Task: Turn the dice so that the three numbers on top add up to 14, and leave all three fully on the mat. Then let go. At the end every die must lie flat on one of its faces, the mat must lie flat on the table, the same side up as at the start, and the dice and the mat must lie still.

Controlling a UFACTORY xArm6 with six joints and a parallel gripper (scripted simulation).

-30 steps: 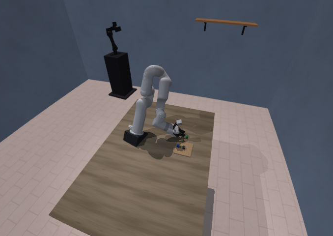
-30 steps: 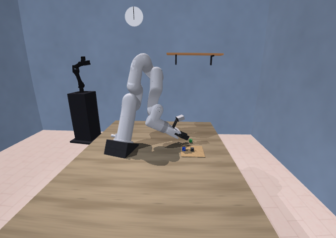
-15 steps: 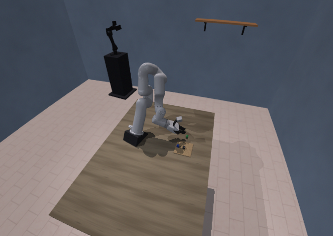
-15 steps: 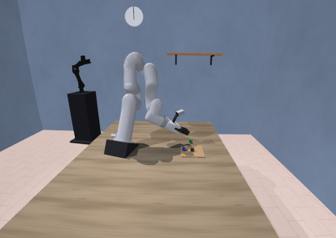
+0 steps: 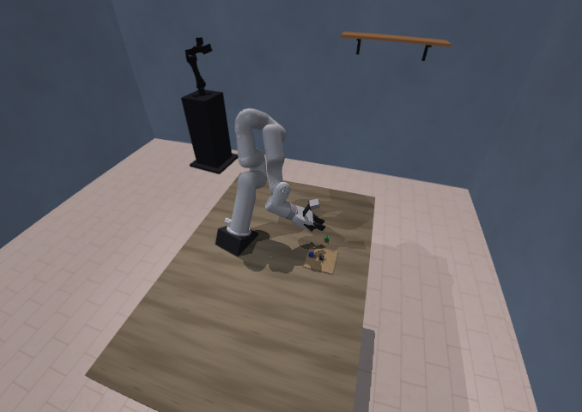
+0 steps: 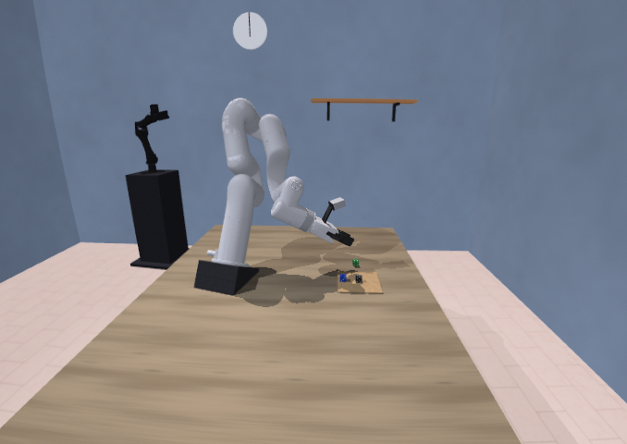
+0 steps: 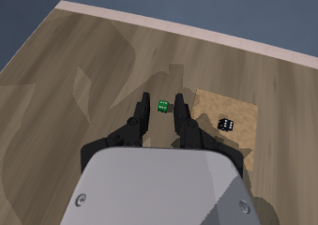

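Now: the green die 10 cm below my hand, 4 cm ahead of it and 1 cm to the left of it. Round my hand: black die: 12 cm to the right, 9 cm below, 5 cm ahead; then tan mat: 12 cm to the right, 10 cm below, 5 cm ahead; then blue die: 12 cm to the right, 9 cm below.
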